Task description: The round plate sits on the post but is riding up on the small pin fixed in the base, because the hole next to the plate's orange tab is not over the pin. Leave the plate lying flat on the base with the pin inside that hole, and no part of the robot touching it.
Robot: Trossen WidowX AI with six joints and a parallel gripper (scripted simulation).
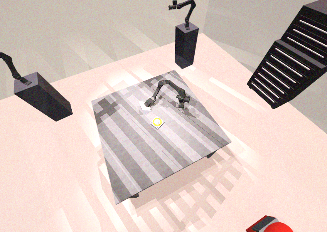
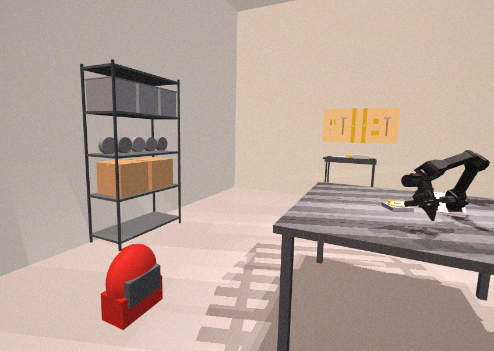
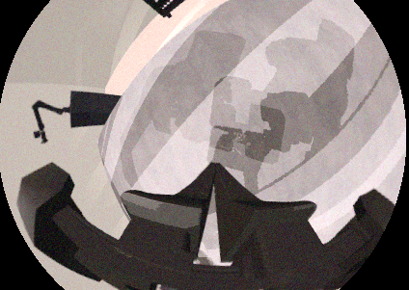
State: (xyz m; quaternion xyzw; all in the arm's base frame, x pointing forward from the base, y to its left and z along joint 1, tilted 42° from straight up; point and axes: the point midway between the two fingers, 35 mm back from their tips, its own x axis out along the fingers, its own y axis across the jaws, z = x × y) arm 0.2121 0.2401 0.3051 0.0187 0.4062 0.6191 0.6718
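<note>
Now: the base 7 cm ahead of my gripper tip, 39 cm to the right of it and 3 cm below it.
</note>
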